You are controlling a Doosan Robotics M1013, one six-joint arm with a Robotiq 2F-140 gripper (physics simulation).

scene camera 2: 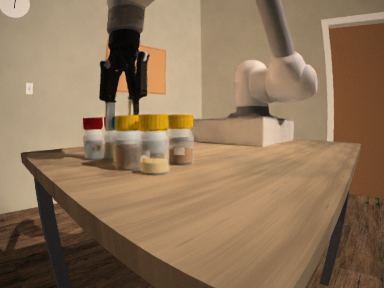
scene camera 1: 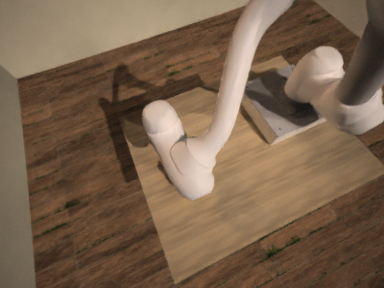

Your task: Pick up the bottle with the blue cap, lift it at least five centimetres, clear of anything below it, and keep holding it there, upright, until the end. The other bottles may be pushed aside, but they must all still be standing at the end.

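Pixels of known places: arm's base at its link origin: (scene camera 1: 295, 98).
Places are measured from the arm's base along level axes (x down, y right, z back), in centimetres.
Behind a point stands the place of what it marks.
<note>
The blue cap (scene camera 2: 113, 121) @(y -8.0, x 0.2, z -73.0 cm) shows as a thin sliver behind the front bottles; most of its bottle is hidden. My gripper (scene camera 2: 122, 111) points down and is partly open and empty, with its fingertips at about cap height. The left finger stands beside the blue sliver, and the right fingertip goes out of sight behind a yellow cap. A red-capped bottle (scene camera 2: 93, 139) @(y -0.2, x 4.4, z -74.9 cm) stands at the left, and a second red cap (scene camera 2: 105, 121) @(y -1.0, x 0.1, z -71.8 cm) is mostly covered by the left finger. Three yellow-capped bottles (scene camera 2: 127, 148) @(y -17.3, x 5.2, z -74.8 cm) (scene camera 2: 154, 151) @(y -23.6, x 5.4, z -73.1 cm) (scene camera 2: 181, 146) @(y -19.9, x 5.6, z -63.4 cm) stand upright in front and to the right. In scene camera 1 the arm hides the gripper and bottles.
The wooden table (scene camera 1: 250, 195) @(y -34.8, x 9.6, z -43.4 cm) (scene camera 2: 240, 200) @(y -41.5, x 9.6, z -74.1 cm) carries the bottles near its left edge in scene camera 2. The robot's base block (scene camera 1: 272, 131) @(y -12.3, x 0.5, z -21.1 cm) (scene camera 2: 235, 132) @(y -4.7, x 5.1, z -21.6 cm) stands farther back on the table. The white arm (scene camera 1: 230, 95) @(y -16.8, x -49.2, z -54.9 cm) reaches over the table from above.
</note>
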